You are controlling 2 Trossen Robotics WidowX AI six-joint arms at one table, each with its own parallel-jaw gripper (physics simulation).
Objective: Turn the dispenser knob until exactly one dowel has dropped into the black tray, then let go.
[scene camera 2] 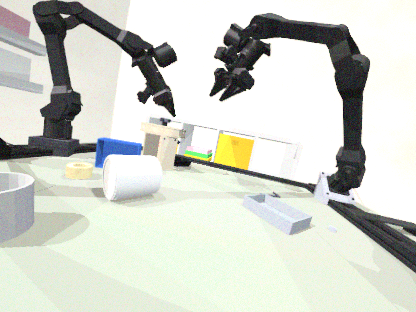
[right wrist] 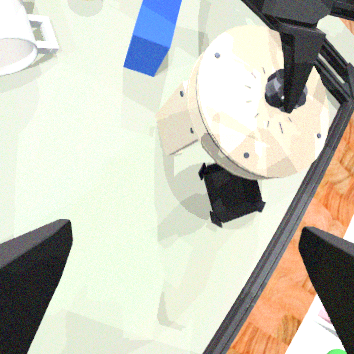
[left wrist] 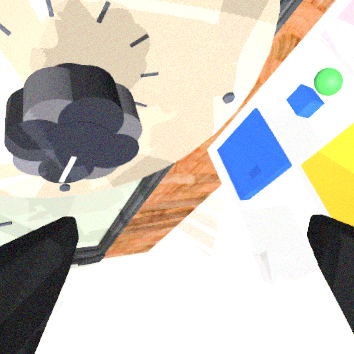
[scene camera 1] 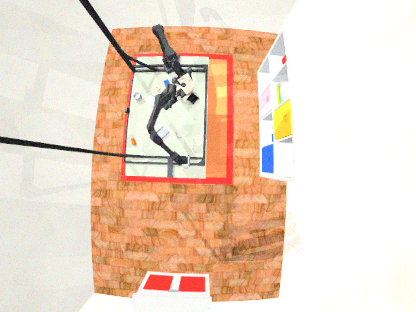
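Seen in the pictures: left gripper, between the fingertips: (scene camera 2: 174,113) (right wrist: 336,119) (left wrist: 193,226) (scene camera 1: 187,84); right gripper, between the fingertips: (scene camera 2: 214,98) (right wrist: 188,234); left arm's base, origin of its link: (scene camera 2: 56,137) (scene camera 1: 168,65); right arm's base, origin of its link: (scene camera 2: 337,185) (scene camera 1: 185,160).
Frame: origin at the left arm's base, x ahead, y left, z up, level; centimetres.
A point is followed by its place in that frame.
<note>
The pale wooden dispenser (scene camera 2: 167,133) @(x 33.0, y -9.7, z 7.7 cm) (right wrist: 225,90) @(x 33.1, y -6.9, z 9.8 cm) has a round top with tick marks. Its black lobed knob (left wrist: 75,120) @(x 31.8, y -1.2, z 12.7 cm) (right wrist: 273,92) @(x 33.6, y -3.3, z 12.2 cm) carries a white pointer line. The black tray (right wrist: 232,192) @(x 41.9, y 2.2, z -4.5 cm) (scene camera 1: 193,98) @(x 40.9, y 2.1, z -4.5 cm) sits on the table beside the dispenser's foot; its inside looks plain dark in the right wrist view. My left gripper (scene camera 2: 173,114) @(x 36.3, y 1.1, z 15.2 cm) (left wrist: 193,226) @(x 36.3, y 1.1, z 15.2 cm) is open and empty, its tips pointing down close above the dispenser top; in the left wrist view the knob is outside the finger gap, up and to the left. My right gripper (scene camera 2: 216,97) @(x 44.9, y -14.8, z 21.4 cm) (right wrist: 188,234) @(x 44.9, y -14.8, z 21.4 cm) is open and empty, raised in the air.
A blue box (scene camera 2: 120,152) @(x 19.9, y -9.7, z -0.4 cm) (right wrist: 150,47) @(x 25.4, y -12.5, z 2.0 cm) stands beside the dispenser. A white mug (scene camera 2: 134,176) @(x 24.5, y -34.9, z 0.6 cm) lies on its side, near a yellowish ring (scene camera 2: 79,174) @(x 13.4, y -23.7, z -3.6 cm). A grey open tray (scene camera 2: 277,215) @(x 49.8, y -43.9, z -2.4 cm) and a grey round container (scene camera 2: 15,210) @(x 12.8, y -43.2, z -1.5 cm) are nearer the camera. Black frame rails (right wrist: 265,270) @(x 53.5, y 7.0, z -2.7 cm) edge the table.
</note>
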